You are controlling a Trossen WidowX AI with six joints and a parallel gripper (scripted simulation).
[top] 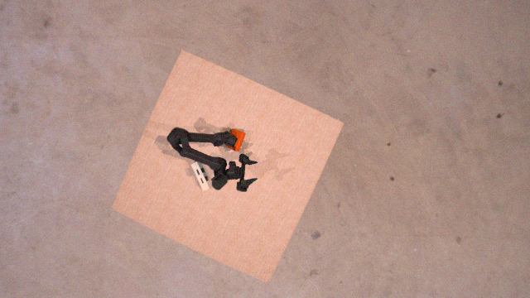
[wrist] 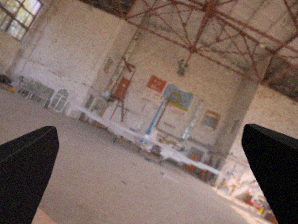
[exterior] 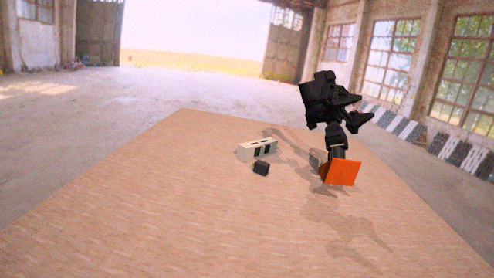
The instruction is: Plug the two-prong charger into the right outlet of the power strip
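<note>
Now: the two-prong charger 25 cm ahead of my gripper tip, 18 cm to the right of it and 31 cm below it.
</note>
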